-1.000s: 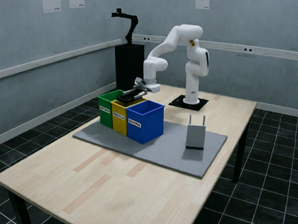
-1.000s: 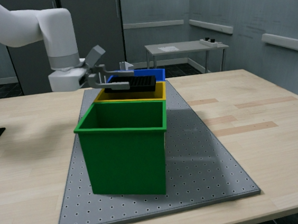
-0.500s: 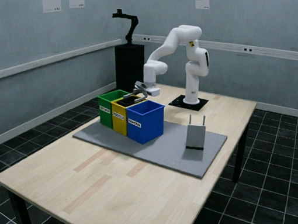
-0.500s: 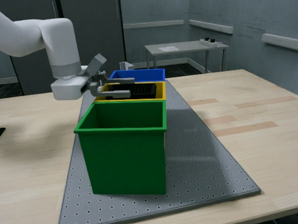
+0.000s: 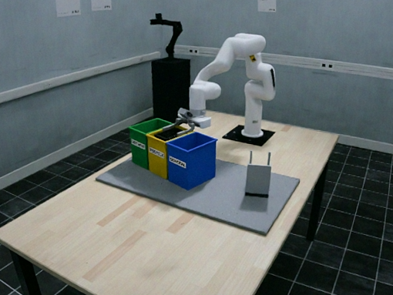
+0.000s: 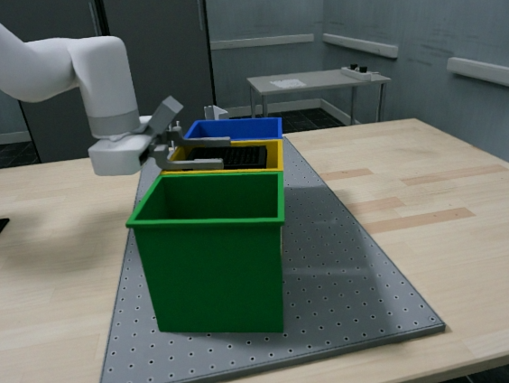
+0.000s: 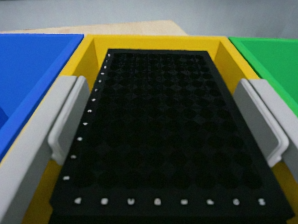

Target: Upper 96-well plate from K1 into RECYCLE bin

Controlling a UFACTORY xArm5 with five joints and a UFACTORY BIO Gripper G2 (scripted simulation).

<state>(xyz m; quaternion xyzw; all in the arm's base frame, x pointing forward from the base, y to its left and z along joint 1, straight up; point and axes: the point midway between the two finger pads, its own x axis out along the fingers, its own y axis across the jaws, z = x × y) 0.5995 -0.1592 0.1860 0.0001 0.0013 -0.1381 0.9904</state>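
My hand is 20 mm short of the black 96-well plate, 10 mm to the left of it and 10 mm above it. The rest, counted from my hand: green bin 130 mm to the right, 90 mm below, 20 mm behind; blue bin 120 mm to the left, 90 mm below, 60 mm ahead; yellow recycle bin 90 mm below, 20 mm ahead, 10 mm to the right.
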